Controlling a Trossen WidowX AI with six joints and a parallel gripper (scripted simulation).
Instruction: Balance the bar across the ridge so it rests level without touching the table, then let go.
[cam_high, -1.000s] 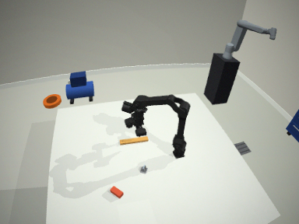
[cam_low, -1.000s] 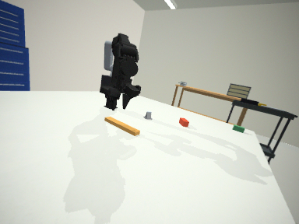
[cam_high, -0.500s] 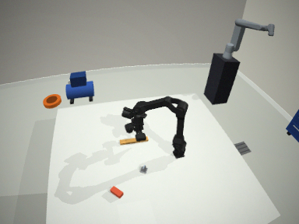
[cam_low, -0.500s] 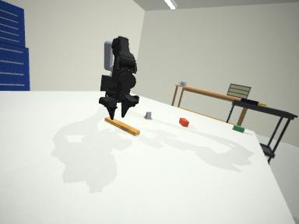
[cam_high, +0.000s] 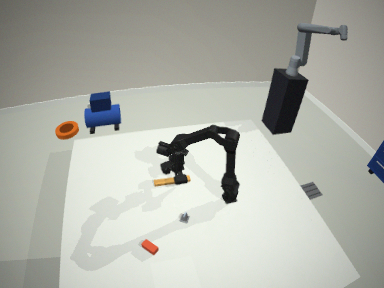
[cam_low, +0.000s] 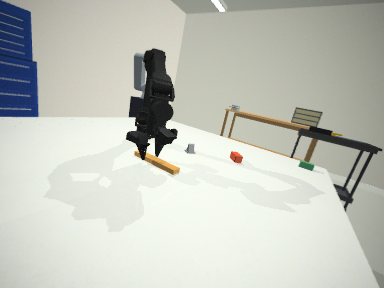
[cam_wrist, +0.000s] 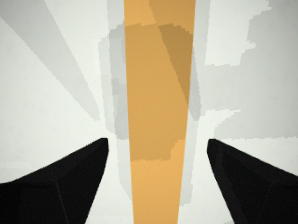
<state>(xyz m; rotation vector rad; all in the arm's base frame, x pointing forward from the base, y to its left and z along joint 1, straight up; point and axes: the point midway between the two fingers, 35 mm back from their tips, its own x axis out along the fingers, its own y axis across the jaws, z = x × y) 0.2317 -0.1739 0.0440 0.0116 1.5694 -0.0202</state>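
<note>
Now: gripper tip 3 cm short of the bar. The rest, counted from my gripper tip: red block 37 cm to the left, 21 cm ahead, 1 cm above; green block 67 cm to the left, 51 cm ahead, 1 cm above.
</note>
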